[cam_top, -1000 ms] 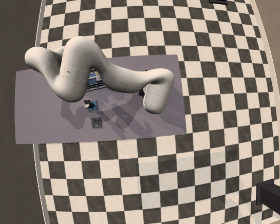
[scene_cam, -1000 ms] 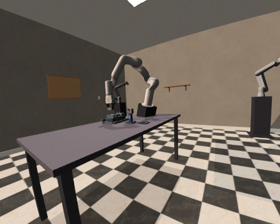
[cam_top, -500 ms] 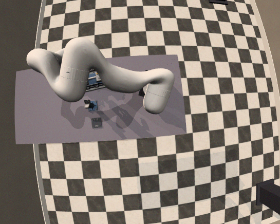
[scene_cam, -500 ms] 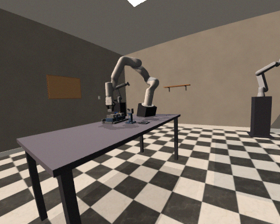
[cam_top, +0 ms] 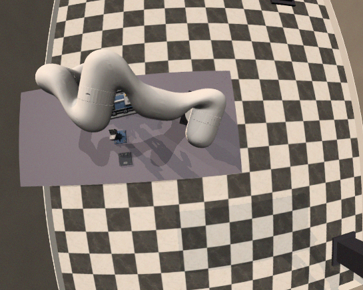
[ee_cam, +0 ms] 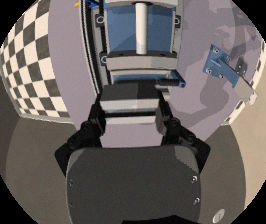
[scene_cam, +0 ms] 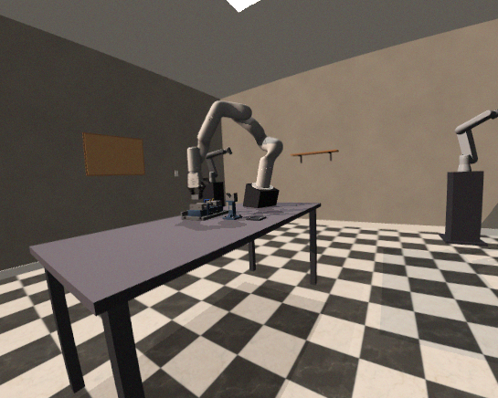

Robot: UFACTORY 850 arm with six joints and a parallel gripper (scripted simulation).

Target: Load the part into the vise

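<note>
Right now the part is right at my hand. From my hand the other things lie so: vise 70 mm behind, 10 mm to the left, 110 mm below; air cylinder rod 90 mm behind, 10 mm to the left, 70 mm below.
</note>
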